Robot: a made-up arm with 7 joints. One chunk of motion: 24 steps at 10 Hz.
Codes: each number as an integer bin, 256 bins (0 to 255) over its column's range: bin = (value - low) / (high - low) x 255, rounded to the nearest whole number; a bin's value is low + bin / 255 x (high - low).
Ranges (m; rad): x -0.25..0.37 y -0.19..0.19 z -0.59..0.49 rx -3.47..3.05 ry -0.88..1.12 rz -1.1..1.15
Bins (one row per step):
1: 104 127 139 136 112 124
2: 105 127 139 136 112 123
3: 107 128 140 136 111 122
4: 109 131 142 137 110 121
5: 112 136 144 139 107 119
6: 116 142 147 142 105 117
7: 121 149 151 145 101 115
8: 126 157 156 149 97 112
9: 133 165 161 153 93 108
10: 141 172 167 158 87 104
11: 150 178 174 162 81 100
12: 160 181 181 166 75 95
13: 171 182 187 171 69 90
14: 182 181 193 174 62 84
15: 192 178 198 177 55 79
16: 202 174 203 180 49 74
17: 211 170 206 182 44 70
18: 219 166 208 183 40 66
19: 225 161 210 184 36 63
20: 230 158 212 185 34 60
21: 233 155 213 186 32 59
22: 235 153 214 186 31 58
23: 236 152 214 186 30 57
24: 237 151 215 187 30 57
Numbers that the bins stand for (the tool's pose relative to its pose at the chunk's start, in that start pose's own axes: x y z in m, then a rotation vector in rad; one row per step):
1: 0.0029 -0.0007 -0.0013 0.0073 -0.0016 -0.0059
2: 0.0053 -0.0007 -0.0013 0.0073 -0.0016 -0.0147
3: 0.0102 0.0007 0.0029 0.0073 -0.0094 -0.0235
4: 0.0150 0.0052 0.0114 0.0329 -0.0173 -0.0324
5: 0.0223 0.0127 0.0199 0.0840 -0.0408 -0.0500
6: 0.0320 0.0216 0.0326 0.1607 -0.0565 -0.0676
7: 0.0442 0.0320 0.0495 0.2375 -0.0878 -0.0853
8: 0.0564 0.0440 0.0707 0.3397 -0.1192 -0.1118
9: 0.0734 0.0559 0.0919 0.4420 -0.1506 -0.1471
10: 0.0928 0.0663 0.1173 0.5698 -0.1976 -0.1824
11: 0.1147 0.0753 0.1469 0.6721 -0.2447 -0.2176
12: 0.1390 0.0797 0.1766 0.7744 -0.2918 -0.2618
13: 0.1658 0.0812 0.2020 0.9022 -0.3388 -0.3059
14: 0.1925 0.0797 0.2274 0.9789 -0.3937 -0.3588
15: 0.2168 0.0753 0.2486 1.0556 -0.4486 -0.4029
16: 0.2411 0.0693 0.2698 1.1324 -0.4957 -0.4471
17: 0.2630 0.0633 0.2825 1.1835 -0.5349 -0.4824
18: 0.2825 0.0574 0.2909 1.2091 -0.5663 -0.5176
19: 0.2971 0.0499 0.2994 1.2346 -0.5976 -0.5441
20: 0.3092 0.0455 0.3079 1.2602 -0.6133 -0.5706
21: 0.3165 0.0410 0.3121 1.2858 -0.6290 -0.5794
22: 0.3214 0.0380 0.3164 1.2858 -0.6369 -0.5882
23: 0.3238 0.0365 0.3164 1.2858 -0.6447 -0.5971
24: 0.3262 0.0350 0.3206 1.3113 -0.6447 -0.5971

